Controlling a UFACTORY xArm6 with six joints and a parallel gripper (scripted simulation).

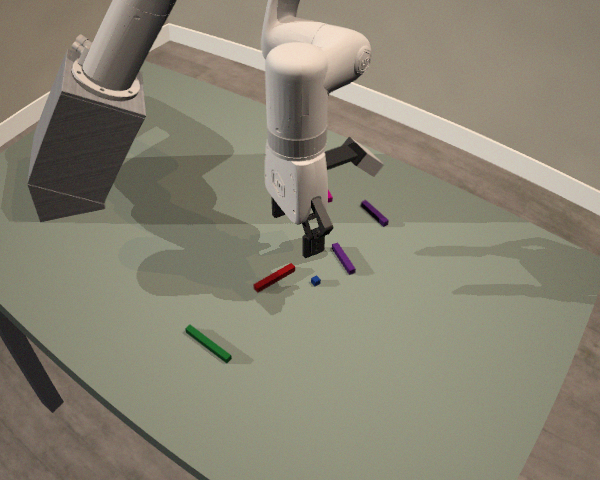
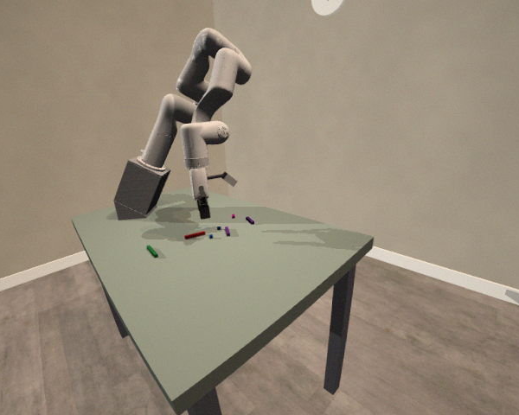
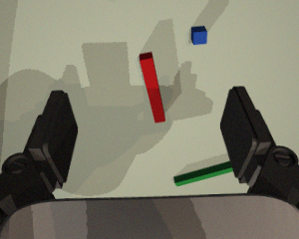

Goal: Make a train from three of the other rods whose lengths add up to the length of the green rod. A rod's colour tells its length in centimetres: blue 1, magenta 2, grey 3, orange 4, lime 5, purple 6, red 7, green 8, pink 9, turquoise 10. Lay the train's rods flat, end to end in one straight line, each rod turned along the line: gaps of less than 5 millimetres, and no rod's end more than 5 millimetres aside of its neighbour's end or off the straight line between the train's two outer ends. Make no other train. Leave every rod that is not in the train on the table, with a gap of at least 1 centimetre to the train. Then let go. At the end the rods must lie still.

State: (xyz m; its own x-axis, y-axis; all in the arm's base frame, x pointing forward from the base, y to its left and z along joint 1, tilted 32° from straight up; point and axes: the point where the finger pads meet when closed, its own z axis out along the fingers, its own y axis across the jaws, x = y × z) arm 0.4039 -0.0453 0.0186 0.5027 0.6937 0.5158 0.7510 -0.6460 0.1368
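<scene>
My gripper is now 80 mm above the purple rod, 60 mm short of it and 50 mm to the right of it. Round my hand: red rod (80 mm below, 40 mm to the right, 20 mm behind); then green rod (190 mm to the right, 80 mm below, 40 mm behind); then magenta rod (160 mm to the left, 80 mm below, 30 mm behind).
</scene>
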